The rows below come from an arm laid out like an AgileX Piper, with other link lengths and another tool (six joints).
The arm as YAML. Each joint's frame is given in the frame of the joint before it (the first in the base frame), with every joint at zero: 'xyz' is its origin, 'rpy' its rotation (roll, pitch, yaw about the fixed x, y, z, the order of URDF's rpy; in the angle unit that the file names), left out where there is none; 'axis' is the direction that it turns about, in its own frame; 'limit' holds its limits. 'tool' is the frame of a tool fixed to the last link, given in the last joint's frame.
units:
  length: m
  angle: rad
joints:
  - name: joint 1
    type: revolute
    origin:
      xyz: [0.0, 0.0, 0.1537]
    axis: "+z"
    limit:
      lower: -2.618
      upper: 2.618
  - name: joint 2
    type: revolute
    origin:
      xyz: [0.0, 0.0, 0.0]
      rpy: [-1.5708, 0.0, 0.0]
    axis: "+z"
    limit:
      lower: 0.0
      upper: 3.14
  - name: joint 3
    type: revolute
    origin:
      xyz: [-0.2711, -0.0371, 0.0]
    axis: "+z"
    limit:
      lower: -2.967
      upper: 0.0
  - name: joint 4
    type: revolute
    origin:
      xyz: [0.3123, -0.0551, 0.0]
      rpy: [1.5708, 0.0, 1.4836]
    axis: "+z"
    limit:
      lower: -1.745
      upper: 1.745
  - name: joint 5
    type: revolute
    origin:
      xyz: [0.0, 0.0, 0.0]
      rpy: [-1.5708, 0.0, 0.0]
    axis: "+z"
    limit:
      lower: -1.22
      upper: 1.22
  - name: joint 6
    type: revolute
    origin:
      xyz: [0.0, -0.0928, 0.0]
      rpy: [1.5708, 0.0, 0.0]
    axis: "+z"
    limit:
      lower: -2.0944
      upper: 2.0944
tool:
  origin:
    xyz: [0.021, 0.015, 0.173]
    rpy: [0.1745, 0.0, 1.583]
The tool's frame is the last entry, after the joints.
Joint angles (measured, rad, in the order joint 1, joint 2, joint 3, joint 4, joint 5, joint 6), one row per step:
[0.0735 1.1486 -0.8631 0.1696 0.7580 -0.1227]
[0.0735 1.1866 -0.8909 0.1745 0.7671 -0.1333]
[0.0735 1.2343 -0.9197 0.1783 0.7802 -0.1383]
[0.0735 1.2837 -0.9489 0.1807 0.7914 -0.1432]
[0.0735 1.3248 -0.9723 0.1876 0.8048 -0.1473]
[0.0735 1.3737 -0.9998 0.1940 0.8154 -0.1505]
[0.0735 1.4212 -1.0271 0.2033 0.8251 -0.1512]
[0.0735 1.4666 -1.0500 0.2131 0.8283 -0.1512]
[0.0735 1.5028 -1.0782 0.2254 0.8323 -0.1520]
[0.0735 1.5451 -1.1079 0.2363 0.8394 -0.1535]
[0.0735 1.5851 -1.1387 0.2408 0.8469 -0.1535]
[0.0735 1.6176 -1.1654 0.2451 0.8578 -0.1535]
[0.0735 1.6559 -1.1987 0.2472 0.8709 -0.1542]
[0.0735 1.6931 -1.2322 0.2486 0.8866 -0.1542]
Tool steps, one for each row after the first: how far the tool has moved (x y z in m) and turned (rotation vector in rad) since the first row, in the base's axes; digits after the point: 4 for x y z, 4 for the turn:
[0.0051 0.0014 -0.0029 -0.0022 0.0178 0.0091]
[0.0095 0.0028 -0.0098 -0.0030 0.0490 0.0147]
[0.0144 0.0038 -0.0175 -0.0049 0.0795 0.0202]
[0.0171 0.0058 -0.0247 -0.0017 0.1101 0.0246]
[0.0213 0.0076 -0.0333 0.0014 0.1418 0.0277]
[0.0256 0.0101 -0.0415 0.0087 0.1719 0.0280]
[0.0301 0.0126 -0.0503 0.0169 0.1980 0.0261]
[0.0364 0.0157 -0.0536 0.0280 0.2104 0.0246]
[0.0420 0.0186 -0.0595 0.0371 0.2303 0.0244]
[0.0479 0.0202 -0.0647 0.0409 0.2470 0.0246]
[0.0519 0.0218 -0.0689 0.0447 0.2637 0.0257]
[0.0571 0.0231 -0.0736 0.0461 0.2815 0.0284]
[0.0616 0.0243 -0.0782 0.0473 0.3006 0.0312]

